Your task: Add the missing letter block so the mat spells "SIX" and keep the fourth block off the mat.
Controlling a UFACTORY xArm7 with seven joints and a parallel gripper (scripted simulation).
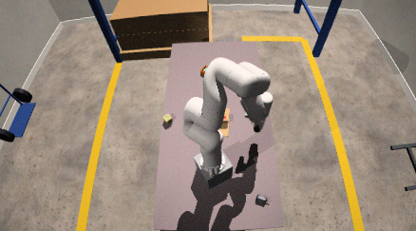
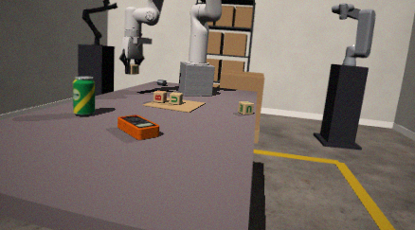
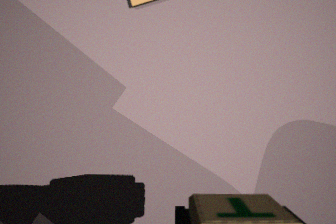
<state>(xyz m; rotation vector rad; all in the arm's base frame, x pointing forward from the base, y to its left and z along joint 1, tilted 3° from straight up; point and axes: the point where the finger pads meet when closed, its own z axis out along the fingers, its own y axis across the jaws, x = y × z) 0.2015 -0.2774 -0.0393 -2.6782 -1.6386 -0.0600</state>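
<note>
My hand is 250 mm to the right of the tan mat, 130 mm short of it and 120 mm above it. The rest, counted from my hand: orange device: 520 mm ahead, 240 mm to the left, 100 mm below; then small object: 400 mm behind, 100 mm below, 20 mm to the left.
</note>
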